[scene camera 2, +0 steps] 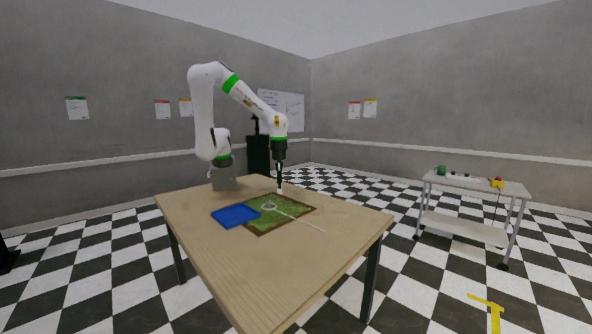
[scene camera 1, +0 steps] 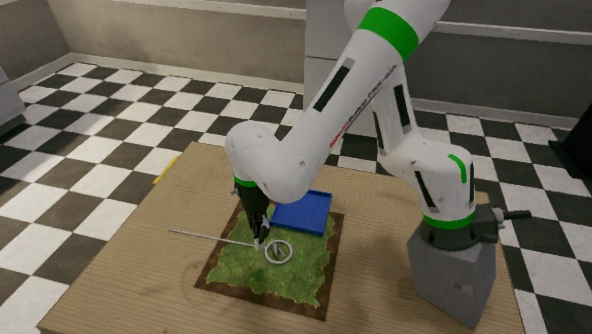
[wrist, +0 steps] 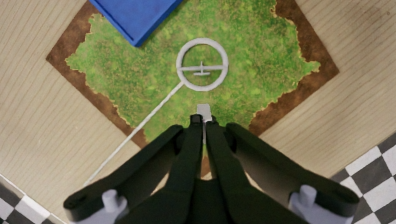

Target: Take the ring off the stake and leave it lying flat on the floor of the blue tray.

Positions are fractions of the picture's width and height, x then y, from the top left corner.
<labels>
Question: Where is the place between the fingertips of my gripper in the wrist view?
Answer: At 0.51,0.51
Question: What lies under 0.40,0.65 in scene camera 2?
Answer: A blue tray.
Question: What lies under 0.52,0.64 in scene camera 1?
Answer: A blue tray.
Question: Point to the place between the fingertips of my gripper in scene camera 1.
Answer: At 0.44,0.74
</labels>
